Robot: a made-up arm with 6 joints. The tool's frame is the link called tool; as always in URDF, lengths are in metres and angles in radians. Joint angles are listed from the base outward. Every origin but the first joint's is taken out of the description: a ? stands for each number. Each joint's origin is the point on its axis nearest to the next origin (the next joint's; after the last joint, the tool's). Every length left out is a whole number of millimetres.
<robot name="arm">
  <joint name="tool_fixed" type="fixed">
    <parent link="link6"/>
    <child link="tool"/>
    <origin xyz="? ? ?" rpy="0 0 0"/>
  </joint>
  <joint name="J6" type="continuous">
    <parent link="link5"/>
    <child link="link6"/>
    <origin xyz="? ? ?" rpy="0 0 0"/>
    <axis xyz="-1 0 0"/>
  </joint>
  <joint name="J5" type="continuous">
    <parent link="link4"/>
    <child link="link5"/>
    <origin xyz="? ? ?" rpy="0 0 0"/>
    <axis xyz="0 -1 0"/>
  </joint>
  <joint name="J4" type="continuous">
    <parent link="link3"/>
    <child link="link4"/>
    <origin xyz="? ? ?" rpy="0 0 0"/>
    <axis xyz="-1 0 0"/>
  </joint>
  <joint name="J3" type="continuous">
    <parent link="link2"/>
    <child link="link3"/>
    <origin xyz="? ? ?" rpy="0 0 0"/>
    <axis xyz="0 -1 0"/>
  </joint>
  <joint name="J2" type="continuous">
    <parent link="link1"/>
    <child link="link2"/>
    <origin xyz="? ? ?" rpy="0 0 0"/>
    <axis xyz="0 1 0"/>
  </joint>
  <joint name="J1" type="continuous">
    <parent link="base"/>
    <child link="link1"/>
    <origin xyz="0 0 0.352" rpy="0 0 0"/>
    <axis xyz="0 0 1"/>
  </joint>
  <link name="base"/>
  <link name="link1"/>
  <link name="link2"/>
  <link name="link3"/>
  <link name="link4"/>
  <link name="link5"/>
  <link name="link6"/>
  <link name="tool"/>
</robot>
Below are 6 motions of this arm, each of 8 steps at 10 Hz.
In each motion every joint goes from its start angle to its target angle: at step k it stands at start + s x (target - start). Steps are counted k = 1, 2, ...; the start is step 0. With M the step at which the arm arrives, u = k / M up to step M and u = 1 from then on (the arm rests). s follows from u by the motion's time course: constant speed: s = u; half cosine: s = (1 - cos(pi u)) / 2; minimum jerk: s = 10 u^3 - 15 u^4 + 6 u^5.
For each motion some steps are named. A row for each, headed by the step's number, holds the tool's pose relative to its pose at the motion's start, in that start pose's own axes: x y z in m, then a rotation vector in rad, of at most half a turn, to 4 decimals.
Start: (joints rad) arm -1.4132 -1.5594 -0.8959 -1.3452 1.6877 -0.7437
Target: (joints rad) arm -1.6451 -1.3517 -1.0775 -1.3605 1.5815 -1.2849
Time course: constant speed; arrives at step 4
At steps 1, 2, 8:
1: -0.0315 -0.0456 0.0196 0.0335 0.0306 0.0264
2: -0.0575 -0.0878 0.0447 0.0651 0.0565 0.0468
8: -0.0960 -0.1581 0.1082 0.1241 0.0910 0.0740

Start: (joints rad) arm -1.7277 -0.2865 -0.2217 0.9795 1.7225 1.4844
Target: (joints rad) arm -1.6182 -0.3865 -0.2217 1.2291 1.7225 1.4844
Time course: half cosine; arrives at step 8
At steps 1, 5, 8:
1: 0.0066 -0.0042 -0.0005 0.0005 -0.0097 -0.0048
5: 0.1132 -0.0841 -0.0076 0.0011 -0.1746 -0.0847
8: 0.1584 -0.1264 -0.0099 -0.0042 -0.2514 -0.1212

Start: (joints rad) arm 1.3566 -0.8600 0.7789 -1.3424 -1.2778 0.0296
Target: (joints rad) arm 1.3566 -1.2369 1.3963 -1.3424 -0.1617 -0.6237
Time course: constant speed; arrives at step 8
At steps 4, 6, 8:
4: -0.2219 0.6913 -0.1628 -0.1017 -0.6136 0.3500
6: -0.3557 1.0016 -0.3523 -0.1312 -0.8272 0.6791
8: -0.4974 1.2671 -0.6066 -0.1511 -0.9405 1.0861

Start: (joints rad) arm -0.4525 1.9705 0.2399 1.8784 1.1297 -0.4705
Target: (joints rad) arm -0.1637 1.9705 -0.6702 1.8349 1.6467 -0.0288
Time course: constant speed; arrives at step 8
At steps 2, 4, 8:
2: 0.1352 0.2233 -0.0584 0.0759 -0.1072 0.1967
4: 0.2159 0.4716 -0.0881 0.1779 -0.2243 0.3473
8: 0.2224 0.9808 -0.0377 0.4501 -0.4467 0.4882

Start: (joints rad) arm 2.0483 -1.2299 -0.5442 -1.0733 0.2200 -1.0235
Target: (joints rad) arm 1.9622 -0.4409 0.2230 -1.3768 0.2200 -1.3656
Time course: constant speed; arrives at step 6
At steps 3, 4, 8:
3: 0.4851 0.0292 -0.1569 0.2875 -0.0568 0.0010
4: 0.6542 0.0030 -0.1822 0.3835 -0.0755 0.0046
8: 0.9863 -0.0997 -0.1863 0.5758 -0.1119 0.0167

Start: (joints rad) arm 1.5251 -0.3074 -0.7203 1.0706 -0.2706 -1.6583
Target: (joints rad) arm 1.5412 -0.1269 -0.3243 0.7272 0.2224 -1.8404
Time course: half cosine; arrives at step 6
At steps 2, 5, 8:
2: 0.0261 0.0490 0.0796 0.1372 -0.0087 0.1562
5: 0.0967 0.1773 0.2769 0.4897 -0.0365 0.6092
8: 0.1036 0.1894 0.2947 0.5220 -0.0393 0.6557

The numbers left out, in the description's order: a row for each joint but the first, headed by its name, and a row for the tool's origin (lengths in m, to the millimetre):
tool: 0 0 0
J6: 0 0 0
J5: 0 -0.188 0
J4: 1.099 0 0
J3: 0 0 1.329
J2: 0 0 0

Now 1 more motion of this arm.
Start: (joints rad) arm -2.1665 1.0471 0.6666 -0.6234 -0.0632 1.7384
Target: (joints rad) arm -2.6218 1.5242 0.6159 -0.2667 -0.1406 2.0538
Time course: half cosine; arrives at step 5
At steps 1, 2, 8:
1: 0.0330 0.0380 -0.1272 -0.0428 0.0568 0.0370
2: 0.0823 0.1551 -0.4616 -0.1429 0.1904 0.1516
8: -0.0230 0.5912 -1.2618 -0.3145 0.4089 0.5449

